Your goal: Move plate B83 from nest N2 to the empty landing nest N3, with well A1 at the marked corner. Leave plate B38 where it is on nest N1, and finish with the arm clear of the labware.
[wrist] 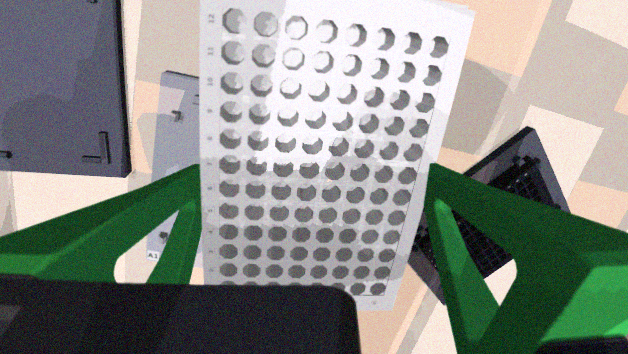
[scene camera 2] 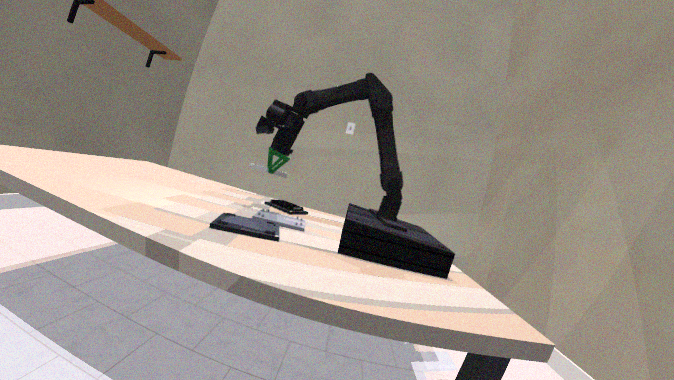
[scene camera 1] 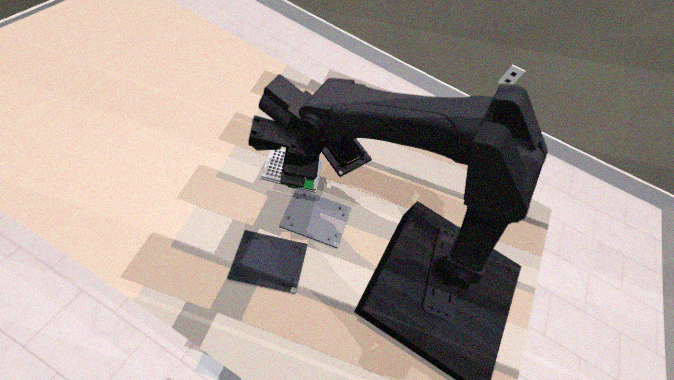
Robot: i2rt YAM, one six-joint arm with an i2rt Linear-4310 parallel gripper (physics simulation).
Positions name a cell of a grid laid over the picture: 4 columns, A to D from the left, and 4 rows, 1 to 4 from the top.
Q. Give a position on a grey nest plate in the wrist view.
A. B2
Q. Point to a grey nest plate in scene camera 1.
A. B3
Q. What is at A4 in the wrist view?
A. My gripper.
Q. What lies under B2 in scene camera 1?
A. My gripper.
